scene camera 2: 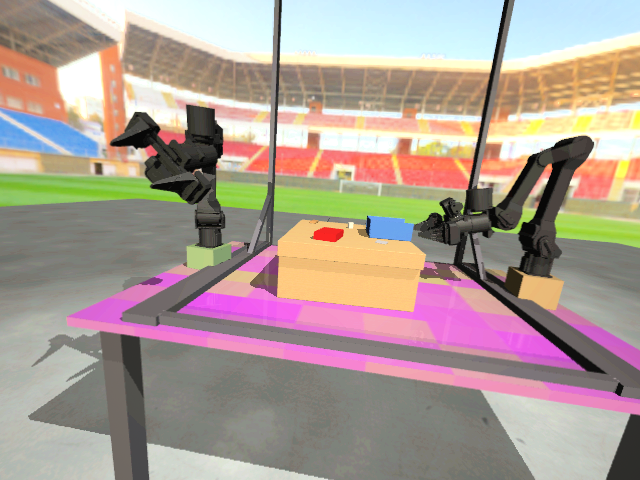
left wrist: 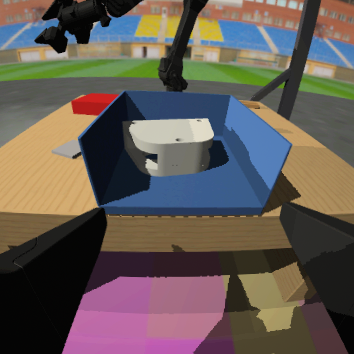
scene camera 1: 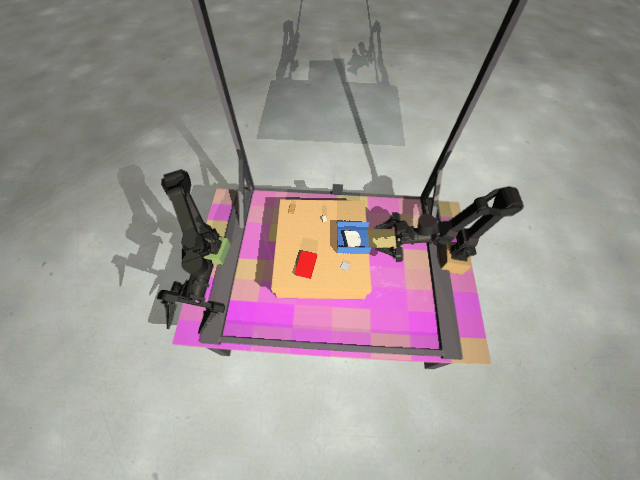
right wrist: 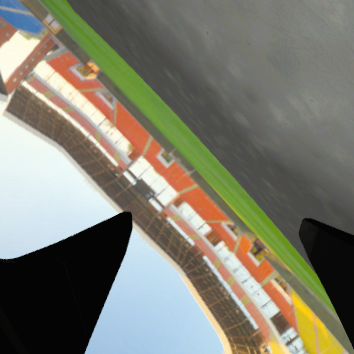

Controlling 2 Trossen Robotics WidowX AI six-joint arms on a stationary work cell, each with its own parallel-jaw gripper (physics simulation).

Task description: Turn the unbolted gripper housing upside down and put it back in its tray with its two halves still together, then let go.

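Pixels of known places: left gripper, fingertip midpoint: (scene camera 2: 414,231) (left wrist: 194,213) (scene camera 1: 374,238); right gripper, fingertip midpoint: (scene camera 2: 131,164) (left wrist: 38,29) (scene camera 1: 183,331) (right wrist: 217,223); left arm's base, origin of the base link: (scene camera 2: 534,273) (scene camera 1: 459,253); right arm's base, origin of the base link: (scene camera 2: 209,245) (scene camera 1: 212,246).
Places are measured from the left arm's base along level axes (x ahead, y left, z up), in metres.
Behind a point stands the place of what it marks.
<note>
The white gripper housing (scene camera 1: 352,238) {z 0.106, x 0.451, y 0.074 m} (left wrist: 172,131) {z 0.106, x 0.442, y 0.072 m} lies inside the blue tray (scene camera 1: 353,225) {z 0.104, x 0.454, y 0.014 m} (scene camera 2: 385,228) {z 0.103, x 0.455, y 0.124 m} (left wrist: 182,210) {z 0.076, x 0.387, y 0.057 m}. In the left wrist view its flat face with small holes is up, and a notch shows low at its left side. It looks like one body; I cannot make out the seam between its halves. The tray's side facing my left gripper is low and open. My left gripper (scene camera 1: 375,237) {z 0.095, x 0.367, y 0.050 m} (scene camera 2: 417,230) {z 0.095, x 0.367, y 0.050 m} (left wrist: 194,213) {z 0.095, x 0.367, y 0.050 m} is open and empty, just outside that side. My right gripper (scene camera 1: 184,329) {z 0.223, x 0.890, y 0.537 m} (scene camera 2: 133,164) {z 0.223, x 0.890, y 0.537 m} (right wrist: 217,223) {z 0.223, x 0.890, y 0.537 m} is open and empty, far to the left, away from the tray.
The tray stands on a wooden box (scene camera 1: 320,284) {z 0.071, x 0.540, y 0.265 m} (scene camera 2: 351,279) {z -0.018, x 0.524, y 0.262 m}. A red block (scene camera 1: 305,264) {z 0.091, x 0.606, y 0.206 m} (scene camera 2: 328,234) {z 0.089, x 0.597, y 0.248 m} (left wrist: 92,104) {z 0.087, x 0.575, y 0.212 m}, a grey tile (scene camera 1: 344,266) {z 0.075, x 0.464, y 0.180 m} (scene camera 2: 381,241) {z 0.074, x 0.462, y 0.178 m} (left wrist: 68,149) {z 0.074, x 0.455, y 0.178 m}, a small white piece (scene camera 1: 323,218) {z 0.089, x 0.577, y -0.007 m} (scene camera 2: 351,225) {z 0.082, x 0.570, y -0.004 m} and a small brown piece (scene camera 1: 292,208) {z 0.079, x 0.712, y -0.039 m} also lie on it. Dark frame posts rise behind.
</note>
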